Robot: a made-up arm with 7 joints. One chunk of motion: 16 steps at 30 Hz.
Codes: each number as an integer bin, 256 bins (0 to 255) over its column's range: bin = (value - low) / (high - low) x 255, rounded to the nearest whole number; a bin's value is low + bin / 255 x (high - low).
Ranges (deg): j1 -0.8..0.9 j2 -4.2..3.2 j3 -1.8..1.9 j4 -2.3..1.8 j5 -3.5..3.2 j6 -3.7..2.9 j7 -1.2..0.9
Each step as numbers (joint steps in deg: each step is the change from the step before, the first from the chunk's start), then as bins.
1 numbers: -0.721 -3.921 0.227 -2.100 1.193 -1.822 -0.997
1 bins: 12 10 140 12 179 73 25
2 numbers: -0.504 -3.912 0.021 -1.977 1.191 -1.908 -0.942
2 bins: 44 10 126 20 179 69 31
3 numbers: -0.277 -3.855 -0.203 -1.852 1.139 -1.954 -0.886
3 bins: 78 12 110 28 177 67 38
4 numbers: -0.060 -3.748 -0.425 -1.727 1.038 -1.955 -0.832
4 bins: 111 16 95 36 173 67 45
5 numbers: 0.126 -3.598 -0.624 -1.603 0.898 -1.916 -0.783
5 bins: 139 21 81 43 167 69 51
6 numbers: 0.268 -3.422 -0.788 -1.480 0.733 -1.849 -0.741
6 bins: 160 27 70 51 161 72 56
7 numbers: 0.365 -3.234 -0.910 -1.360 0.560 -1.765 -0.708
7 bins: 175 33 61 58 155 75 60
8 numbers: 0.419 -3.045 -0.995 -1.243 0.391 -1.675 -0.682
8 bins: 183 40 55 66 148 78 63
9 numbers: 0.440 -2.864 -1.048 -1.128 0.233 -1.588 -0.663
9 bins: 186 46 52 73 142 82 65
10 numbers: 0.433 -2.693 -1.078 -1.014 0.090 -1.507 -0.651
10 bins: 185 52 50 80 137 85 67
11 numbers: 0.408 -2.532 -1.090 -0.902 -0.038 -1.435 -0.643
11 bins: 181 57 49 87 132 88 68
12 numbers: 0.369 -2.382 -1.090 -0.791 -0.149 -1.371 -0.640
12 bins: 175 63 49 94 128 90 68
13 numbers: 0.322 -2.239 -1.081 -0.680 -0.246 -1.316 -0.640
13 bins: 168 68 50 101 124 92 68
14 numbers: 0.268 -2.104 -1.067 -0.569 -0.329 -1.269 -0.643
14 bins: 160 72 51 108 121 94 68
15 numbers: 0.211 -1.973 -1.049 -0.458 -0.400 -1.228 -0.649
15 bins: 152 77 52 115 118 96 67
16 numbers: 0.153 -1.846 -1.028 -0.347 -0.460 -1.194 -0.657
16 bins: 143 81 53 121 116 97 66
